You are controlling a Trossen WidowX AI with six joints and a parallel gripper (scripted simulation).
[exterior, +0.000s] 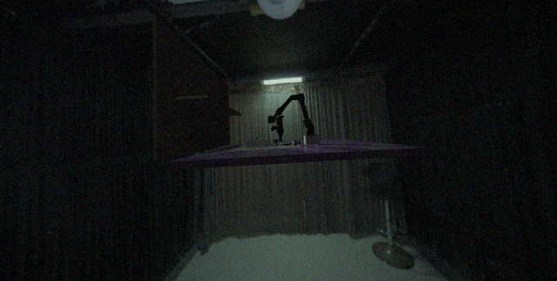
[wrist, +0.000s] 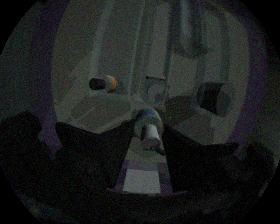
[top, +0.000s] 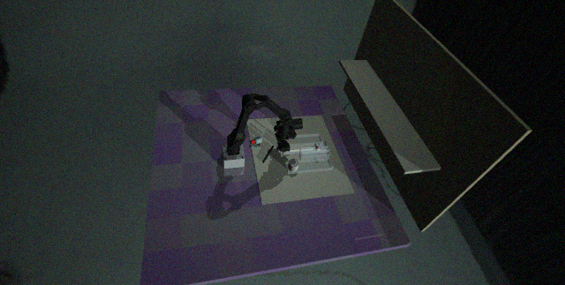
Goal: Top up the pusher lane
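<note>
Right now the cream mat is 110 mm ahead of my gripper tip, 30 mm to the right of it and 50 mm below it. The rest, counted from my gripper tip: shelf 550 mm ahead, 50 mm to the right, 320 mm above; pale pusher-lane fixture 190 mm ahead, 40 mm to the right, 30 mm below; black stick 70 mm behind, 10 mm to the right, 40 mm below.
</note>
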